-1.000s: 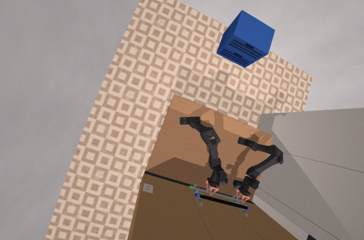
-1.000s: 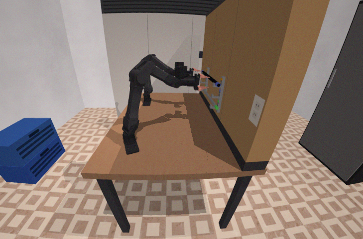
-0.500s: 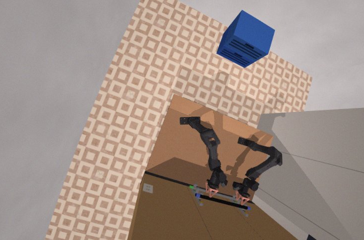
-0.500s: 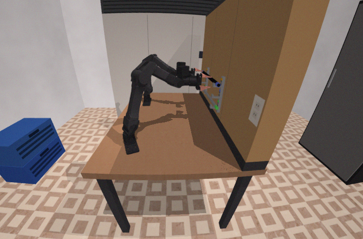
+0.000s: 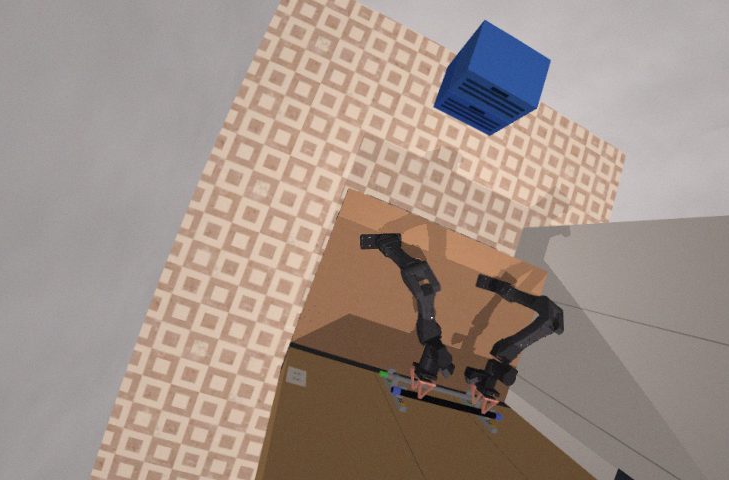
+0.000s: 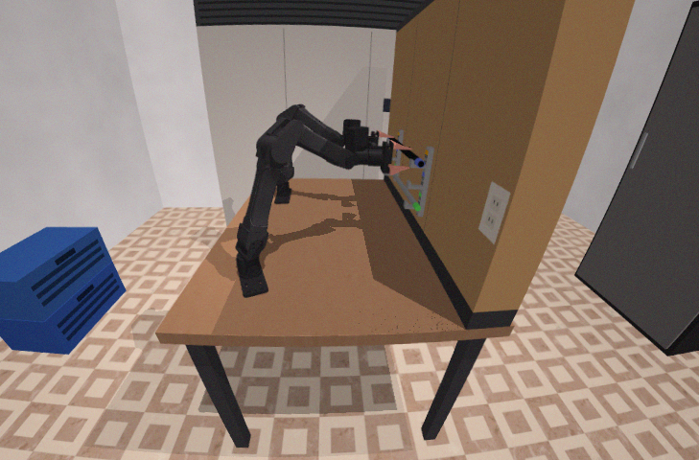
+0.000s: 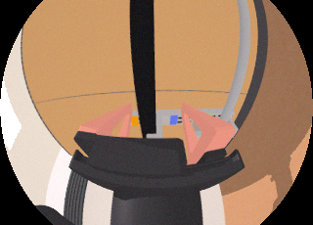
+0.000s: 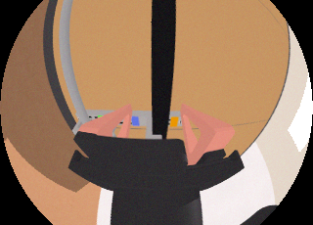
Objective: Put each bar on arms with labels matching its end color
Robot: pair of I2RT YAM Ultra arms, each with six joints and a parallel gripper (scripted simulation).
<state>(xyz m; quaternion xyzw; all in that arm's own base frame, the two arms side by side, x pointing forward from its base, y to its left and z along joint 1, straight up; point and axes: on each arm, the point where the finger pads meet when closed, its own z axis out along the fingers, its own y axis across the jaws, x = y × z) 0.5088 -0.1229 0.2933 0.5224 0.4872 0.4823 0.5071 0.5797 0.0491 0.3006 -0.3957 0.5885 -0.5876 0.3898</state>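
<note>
Right now my left hand is 1 cm short of the black bar, 15 cm to the left of it and 1 cm below it. Round my left hand: brown wall panel (13 cm ahead, 20 cm to the right, 13 cm above); black baseboard (6 cm ahead, 20 cm to the right, 26 cm below).
My right hand is 1 cm short of the black bar, 15 cm to the right of it and 1 cm below it. The rest, counted from my right hand: brown wall panel 13 cm ahead, 10 cm to the left, 12 cm above; then black baseboard 6 cm ahead, 10 cm to the left, 27 cm below.
</note>
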